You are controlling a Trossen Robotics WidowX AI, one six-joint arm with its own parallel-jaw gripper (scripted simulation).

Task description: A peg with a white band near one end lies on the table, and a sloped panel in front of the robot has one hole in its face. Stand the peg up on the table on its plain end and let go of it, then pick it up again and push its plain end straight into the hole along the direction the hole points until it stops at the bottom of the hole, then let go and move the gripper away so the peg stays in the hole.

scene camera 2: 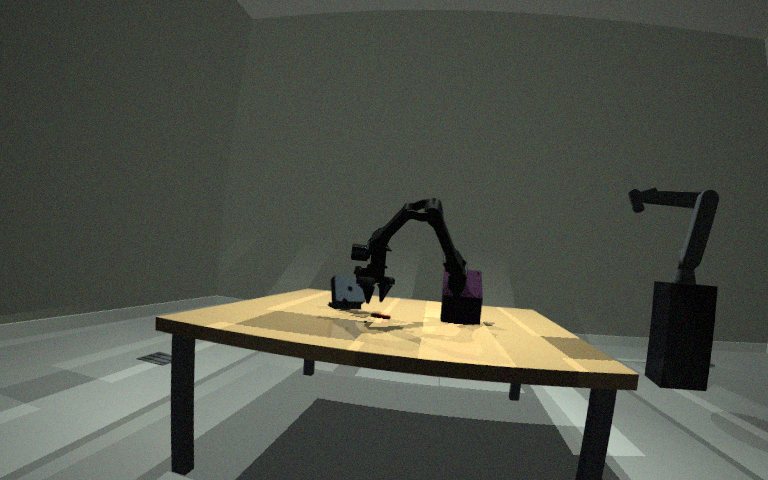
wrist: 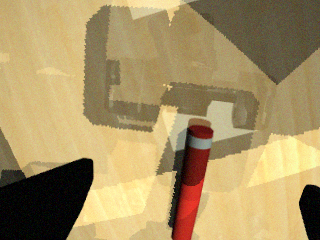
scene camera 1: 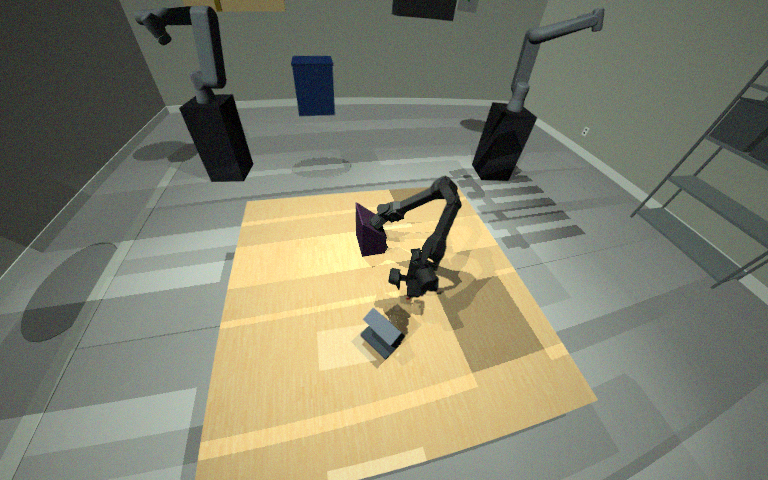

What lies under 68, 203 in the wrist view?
My gripper.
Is my gripper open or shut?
Open.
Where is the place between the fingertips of my gripper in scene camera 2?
At 374, 303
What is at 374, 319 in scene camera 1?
A grey sloped panel.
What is my gripper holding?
Nothing.
